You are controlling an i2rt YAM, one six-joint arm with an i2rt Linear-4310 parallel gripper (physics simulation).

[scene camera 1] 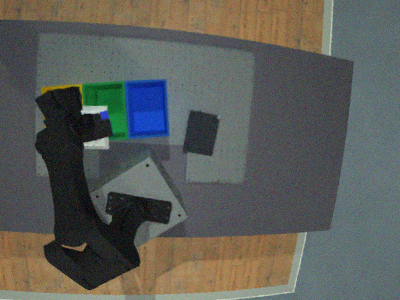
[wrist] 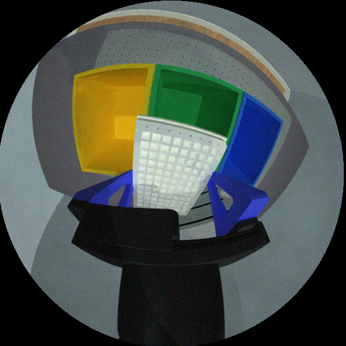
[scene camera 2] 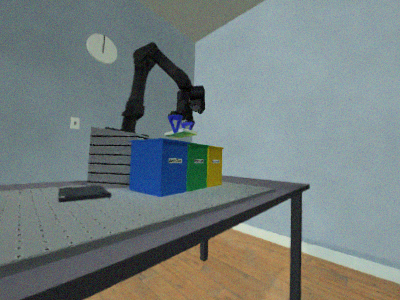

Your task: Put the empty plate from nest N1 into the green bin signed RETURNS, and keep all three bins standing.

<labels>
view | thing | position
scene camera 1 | blue bin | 146,100
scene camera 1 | green bin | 111,94
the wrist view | my gripper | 170,173
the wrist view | blue bin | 256,129
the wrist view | green bin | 180,94
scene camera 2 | blue bin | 158,167
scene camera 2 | green bin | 197,153
</labels>
